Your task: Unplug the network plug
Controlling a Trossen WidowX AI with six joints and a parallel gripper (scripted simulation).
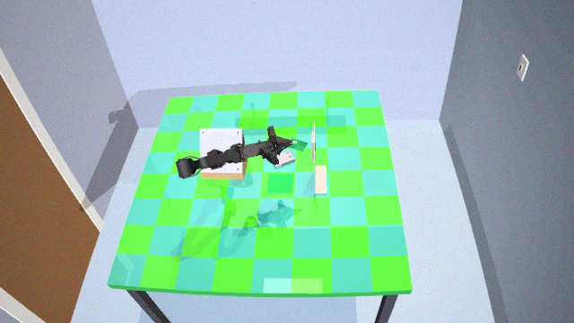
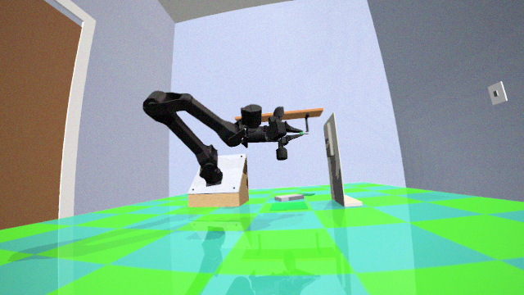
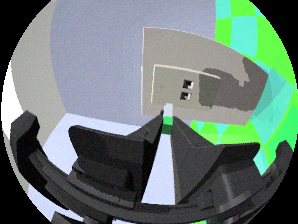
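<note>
The marked dark-green square lies 70 mm behind my gripper tip, 20 mm to the right of it and 250 mm below it. Round my gripper tip: upright white panel (100 mm ahead, 120 mm below); flat pale plate (60 mm behind, 140 mm to the left, 240 mm below); grey network plug (right at my gripper tip).
</note>
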